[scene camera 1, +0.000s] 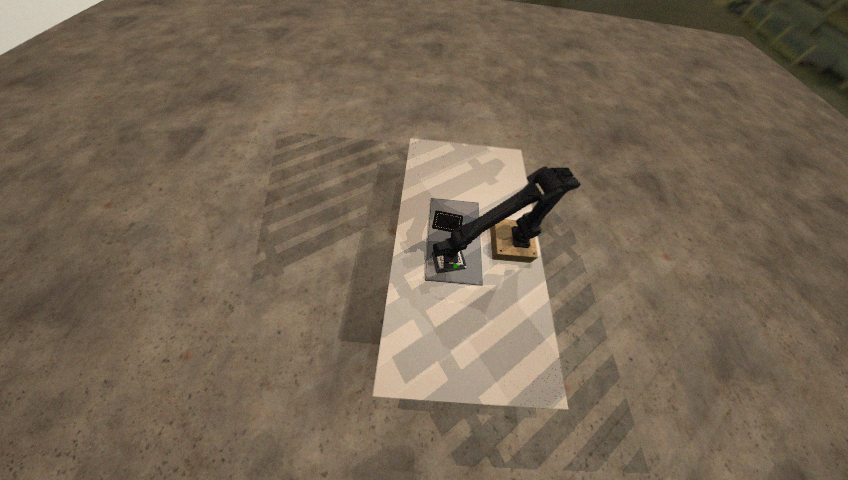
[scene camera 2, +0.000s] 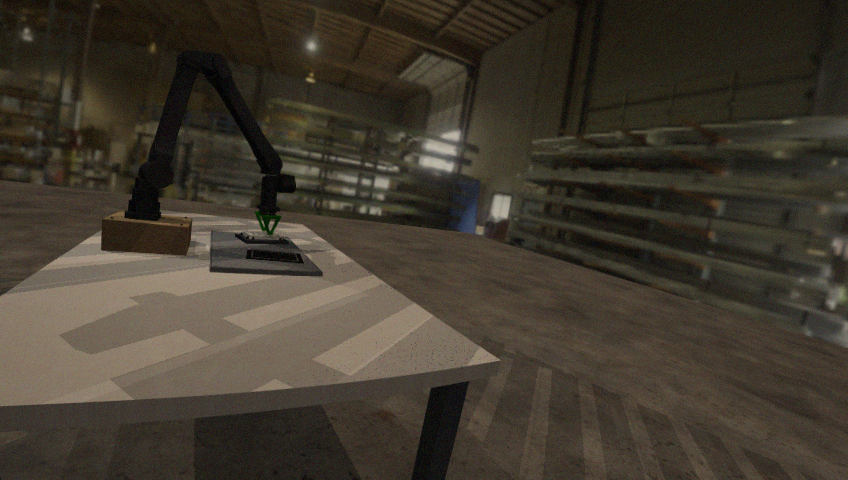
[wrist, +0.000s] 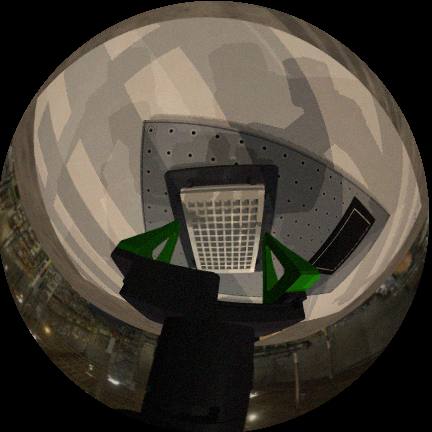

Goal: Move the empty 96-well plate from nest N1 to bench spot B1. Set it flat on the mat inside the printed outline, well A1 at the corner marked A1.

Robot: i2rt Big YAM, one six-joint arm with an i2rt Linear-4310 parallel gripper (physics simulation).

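Seen in the pictures: gripper, fingertip midpoint: (scene camera 1: 446, 259) (scene camera 2: 266, 232) (wrist: 221, 230); arm's base at its link origin: (scene camera 1: 520, 237) (scene camera 2: 143, 217).
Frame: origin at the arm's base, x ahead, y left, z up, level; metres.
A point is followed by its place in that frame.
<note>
The white 96-well plate (wrist: 223, 229) @[x 0.397, y 0.143, z -0.043 m] (scene camera 1: 441, 261) @[x 0.424, y 0.159, z -0.044 m] lies flat in the black nest (wrist: 221, 171) (scene camera 2: 262, 237) on the grey perforated board (wrist: 282, 169) @[x 0.472, y 0.091, z -0.068 m] (scene camera 1: 470, 276) @[x 0.266, y 0.220, z -0.069 m] (scene camera 2: 232, 259) @[x 0.257, y -0.175, z -0.068 m]. My gripper (wrist: 221, 230) @[x 0.398, y 0.145, z -0.040 m] (scene camera 1: 452, 263) @[x 0.398, y 0.145, z -0.040 m] (scene camera 2: 268, 228) @[x 0.398, y 0.145, z -0.040 m] is open, pointing straight down just over the plate. Its green fingers stand one on each long side of the plate, with a small gap on both sides. The black mat with the white printed outline (wrist: 342, 239) @[x 0.400, y -0.087, z -0.067 m] (scene camera 1: 447, 220) @[x 0.391, y -0.113, z -0.067 m] (scene camera 2: 274, 256) @[x 0.386, y -0.114, z -0.067 m] lies on the same board beside the nest, with nothing on it. The corner marks are too small to read.
The board lies on a white table (scene camera 1: 470, 357) @[x 0.276, y 0.599, z -0.082 m] (scene camera 2: 374, 333) @[x 0.483, y -0.654, z -0.082 m]. The arm's wooden base block (scene camera 1: 502, 248) @[x 0.106, y 0.074, z -0.003 m] stands to the right of the board. Warehouse shelving stands far behind the table.
</note>
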